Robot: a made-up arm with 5 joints.
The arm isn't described. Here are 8 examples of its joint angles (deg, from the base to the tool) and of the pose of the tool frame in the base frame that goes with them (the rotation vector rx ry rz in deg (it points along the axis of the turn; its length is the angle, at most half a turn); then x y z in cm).
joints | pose
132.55 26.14 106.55 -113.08 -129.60 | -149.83 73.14 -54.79 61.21 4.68 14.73
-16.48 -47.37 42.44 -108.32 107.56 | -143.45 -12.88 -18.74 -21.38 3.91 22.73
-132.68 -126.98 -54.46 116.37 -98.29 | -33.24 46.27 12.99 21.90 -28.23 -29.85
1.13 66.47 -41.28 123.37 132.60 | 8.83 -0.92 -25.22 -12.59 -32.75 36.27
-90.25 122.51 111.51 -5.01 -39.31 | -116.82 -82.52 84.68 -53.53 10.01 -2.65
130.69 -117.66 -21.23 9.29 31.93 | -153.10 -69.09 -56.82 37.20 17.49 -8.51
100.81 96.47 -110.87 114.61 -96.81 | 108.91 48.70 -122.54 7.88 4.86 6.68
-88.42 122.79 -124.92 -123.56 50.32 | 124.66 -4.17 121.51 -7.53 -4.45 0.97
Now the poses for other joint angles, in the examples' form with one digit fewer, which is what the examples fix.
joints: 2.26 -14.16 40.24 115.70 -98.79
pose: 141.8 -32.0 -13.0 -7.2 -0.9 9.6
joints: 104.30 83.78 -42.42 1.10 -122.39
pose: -112.9 95.7 97.1 43.1 -10.4 -9.6
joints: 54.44 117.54 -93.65 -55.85 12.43
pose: 50.9 33.2 -50.1 1.0 -47.7 23.1
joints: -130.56 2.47 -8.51 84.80 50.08
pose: -24.9 -127.4 -36.4 -33.6 -14.8 -36.5
